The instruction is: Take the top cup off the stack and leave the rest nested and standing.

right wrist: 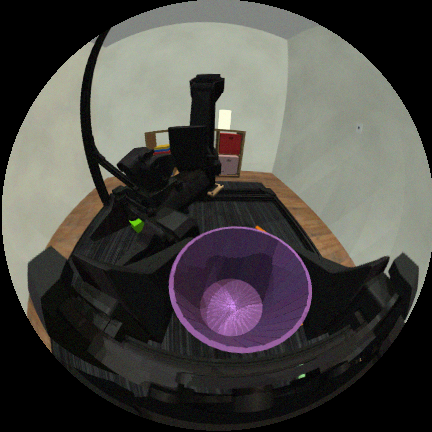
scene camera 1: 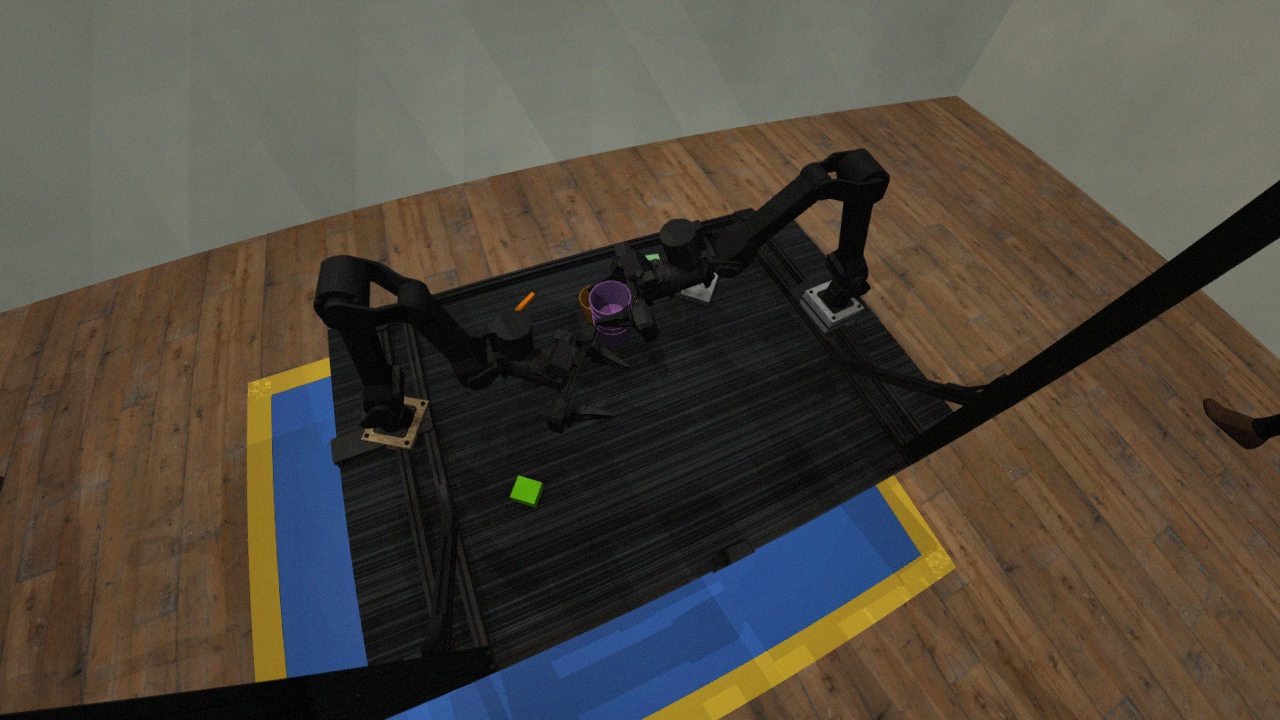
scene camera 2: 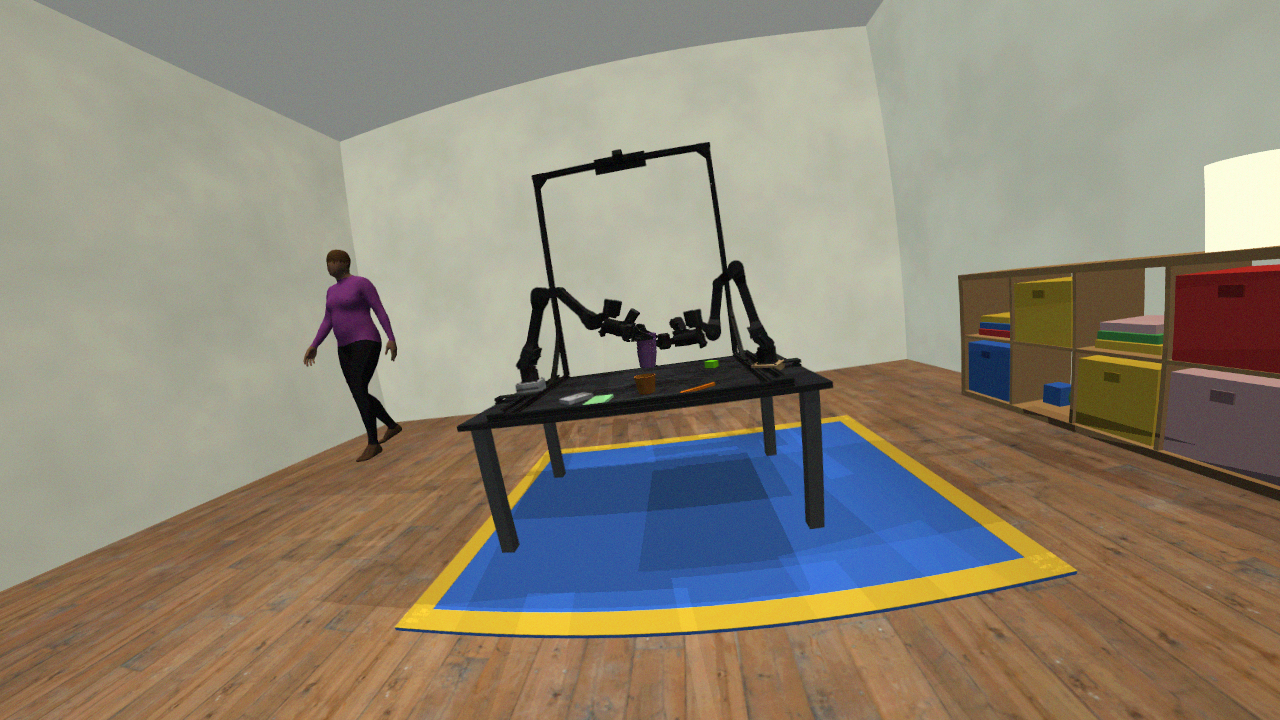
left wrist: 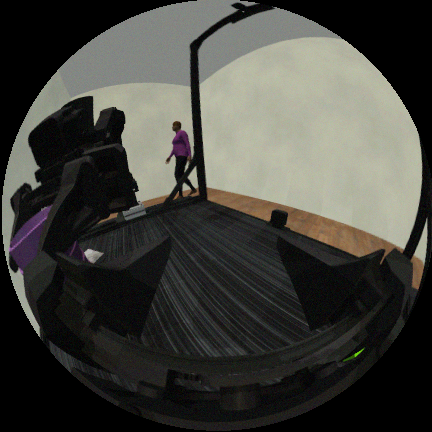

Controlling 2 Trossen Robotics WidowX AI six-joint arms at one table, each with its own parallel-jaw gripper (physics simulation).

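Frame: origin at the left arm's base, x ahead, y left, z up, level; centimetres.
Where they show: left gripper, between the fingertips: (right wrist: 96, 255) (scene camera 1: 621, 391) (left wrist: 224, 241); right gripper, between the fingertips: (right wrist: 237, 244) (scene camera 1: 591, 306) (scene camera 2: 655, 337); left arm's base, origin of its link: (scene camera 1: 395, 419) (scene camera 2: 767, 362); right arm's base, origin of its link: (scene camera 1: 835, 299) (scene camera 2: 530, 381) (left wrist: 131, 205).
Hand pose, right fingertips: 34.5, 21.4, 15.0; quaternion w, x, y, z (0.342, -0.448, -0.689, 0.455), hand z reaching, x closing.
Things, the pixels of their top centre, and the offset from my right fingertips, as dx, dy, dz.
- top purple cup, centre of its top: (right wrist: 242, 278) (scene camera 1: 613, 296) +3.7, +1.1, +2.4
- stack, centre of its top: (scene camera 1: 614, 313) +4.1, +1.4, -2.7
- tall purple column, centre of its top: (scene camera 1: 615, 317) (scene camera 2: 645, 349) +4.2, +1.5, -4.2
- orange cup, centre of its top: (scene camera 1: 595, 297) (scene camera 2: 645, 375) -1.8, +11.7, -11.8
- orange stick, centre of its top: (scene camera 1: 513, 313) (scene camera 2: 697, 387) -19.8, +8.0, -16.9
- green block, centre of its top: (scene camera 1: 526, 489) (right wrist: 137, 219) (scene camera 2: 711, 360) -6.5, -30.1, -15.1
- mint sheet, centre of its top: (scene camera 2: 598, 399) +9.1, +25.8, -16.9
- pale grey item, centre of its top: (scene camera 1: 700, 282) (scene camera 2: 575, 396) (left wrist: 87, 256) +21.3, +24.7, -16.4
The top purple cup (scene camera 1: 610, 295) (right wrist: 231, 305) is upright, its open mouth showing in the right wrist view. My right gripper (scene camera 1: 612, 308) (right wrist: 237, 244) is shut on it, with a finger on each side. Purple rims of the stack (scene camera 1: 611, 332) show below it in scene camera 1. A tall purple column (scene camera 2: 647, 353) shows in scene camera 2; I cannot tell whether a gap separates the held cup from the lower cups. Purple (left wrist: 31, 242) also shows at the left wrist view's left edge. My left gripper (scene camera 1: 615, 388) (left wrist: 224, 241) is open and empty, close beside the stack.
An orange cup (scene camera 1: 585, 302) (scene camera 2: 645, 383) stands near the stack. An orange stick (scene camera 1: 524, 301) (scene camera 2: 698, 387), a green block (scene camera 1: 527, 489) (scene camera 2: 711, 363), a mint sheet (scene camera 2: 597, 399) and a pale grey item (scene camera 1: 702, 289) (scene camera 2: 574, 397) lie on the table.
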